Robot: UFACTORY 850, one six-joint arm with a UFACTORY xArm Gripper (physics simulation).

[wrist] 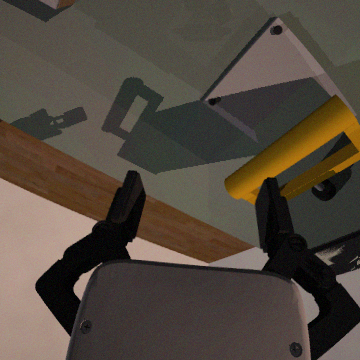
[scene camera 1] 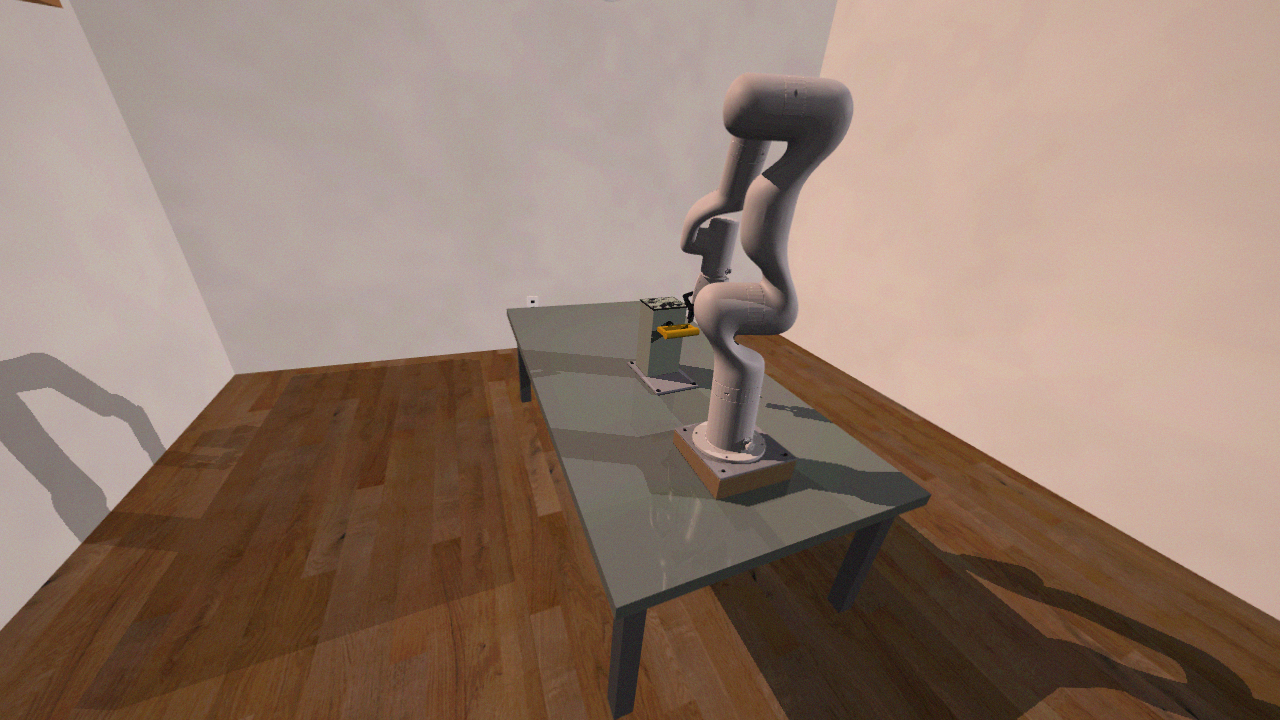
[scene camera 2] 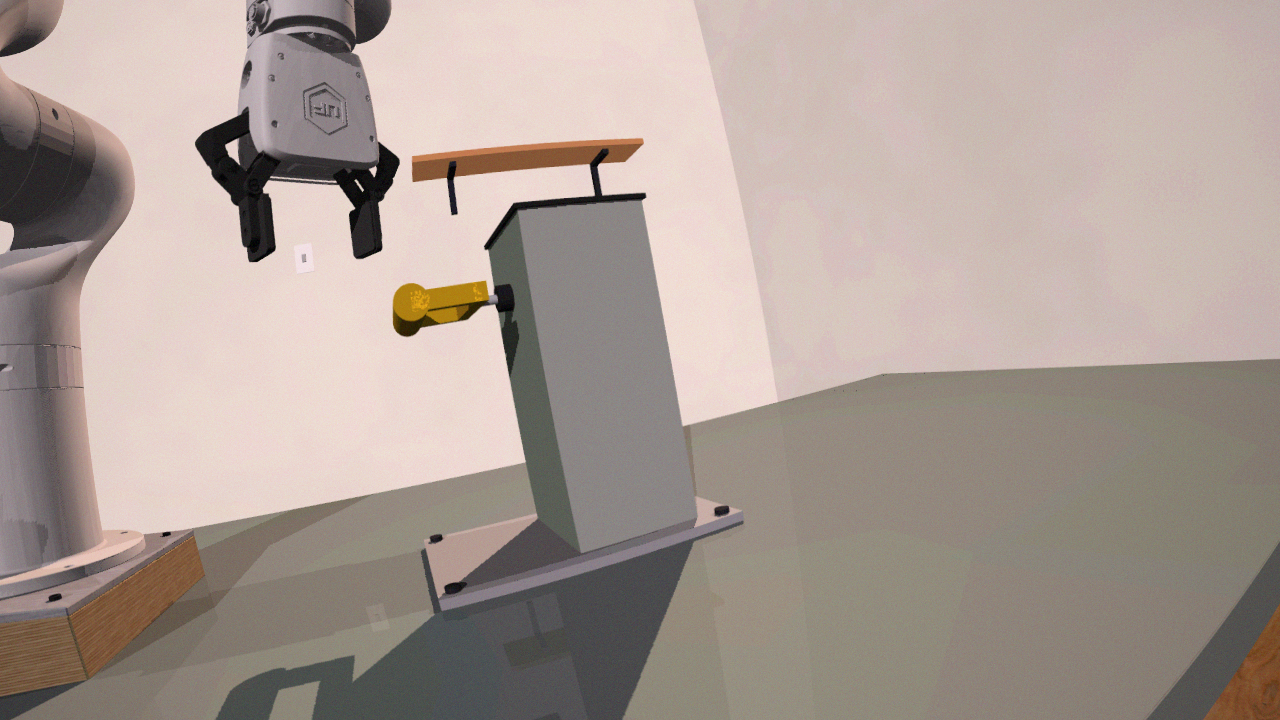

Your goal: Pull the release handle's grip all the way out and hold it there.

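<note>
The yellow release handle (scene camera 1: 678, 332) (scene camera 2: 440, 304) (wrist: 290, 148) sticks out from the upper front side of a grey-green post (scene camera 1: 663, 356) (scene camera 2: 601, 358), on a short pale rod with a black collar (scene camera 2: 504, 297) (wrist: 325, 190). A stretch of the rod shows between handle and collar. My gripper (scene camera 2: 310, 252) (wrist: 199, 185) is open and empty, pointing down. In scene camera 2 it hangs above and to the left of the handle, apart from it. In the wrist view the right finger overlaps the handle's near end; the handle is not between the fingers. In scene camera 1 the arm mostly hides the gripper.
The post stands on a bolted base plate (scene camera 1: 646, 377) (scene camera 2: 478, 552) (wrist: 260, 65) on the table (scene camera 1: 590, 465) (scene camera 2: 895, 555). The arm's wooden base block (scene camera 1: 756, 480) (scene camera 2: 134, 608) stands nearby. An orange-brown shelf (scene camera 2: 528, 159) on black brackets shows behind the post.
</note>
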